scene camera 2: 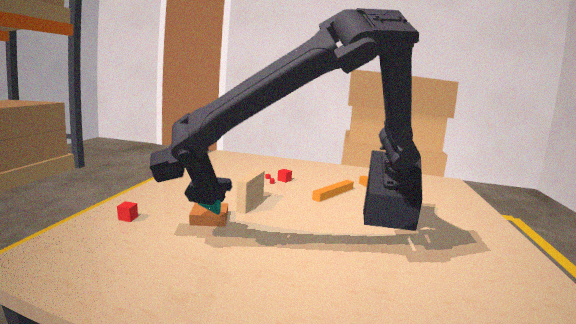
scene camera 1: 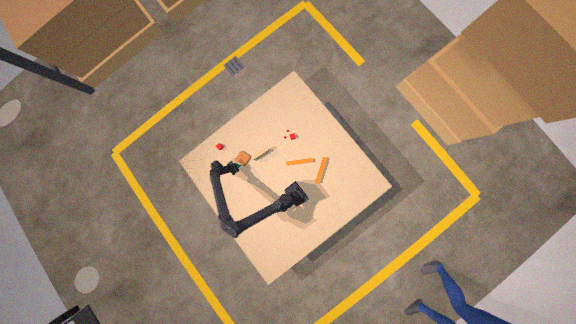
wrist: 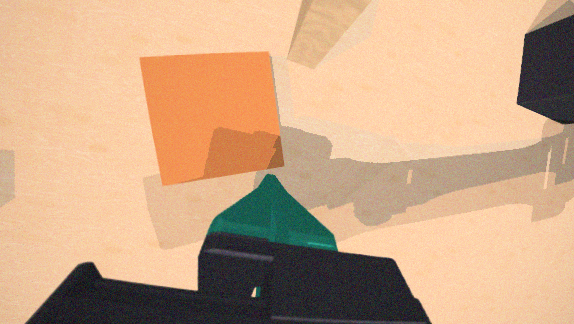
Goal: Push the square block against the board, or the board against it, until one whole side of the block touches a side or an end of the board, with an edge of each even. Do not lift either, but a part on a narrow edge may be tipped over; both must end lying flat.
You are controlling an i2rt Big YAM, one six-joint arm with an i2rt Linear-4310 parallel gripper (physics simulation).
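Places are measured from the arm's base along level axes (x right, y ahead, z up), in metres.
Where they show: gripper, between the fingertips: (scene camera 2: 218, 212) (scene camera 1: 241, 165) (wrist: 268, 180); arm's base, origin of its link: (scene camera 2: 396, 171) (scene camera 1: 296, 194).
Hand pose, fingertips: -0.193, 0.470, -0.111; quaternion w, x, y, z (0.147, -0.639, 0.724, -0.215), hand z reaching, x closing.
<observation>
Each offset is from my fingertips to the top centre of the thing, as dx, dy, dz.
The square orange block {+0.047, +0.044, -0.014} (scene camera 1: 243, 158) (scene camera 2: 207, 217) (wrist: 215, 100) lies flat on the table. The pale wooden board {+0.186, -0.039, +0.053} (scene camera 1: 263, 154) (scene camera 2: 250, 192) (wrist: 327, 30) stands upright on a narrow edge. In the wrist view a small gap separates the block's top right corner from the board's near end, and their sides are not lined up. My gripper (scene camera 1: 238, 166) (scene camera 2: 219, 212) (wrist: 269, 180) is shut and empty. Its teal tips are low at the block's near side, close to the right corner in the wrist view; whether they touch it I cannot tell.
A red cube {-0.037, +0.255, -0.003} (scene camera 1: 219, 146) (scene camera 2: 127, 212) lies beyond the block. Another red cube {+0.483, -0.103, -0.003} (scene camera 1: 293, 136) (scene camera 2: 285, 175) with small red pieces lies past the board. Two orange bars {+0.382, -0.300, -0.012} (scene camera 1: 300, 162) {+0.468, -0.473, -0.012} (scene camera 1: 322, 170) lie between the board and the arm's base (scene camera 1: 296, 194) (scene camera 2: 392, 200).
</observation>
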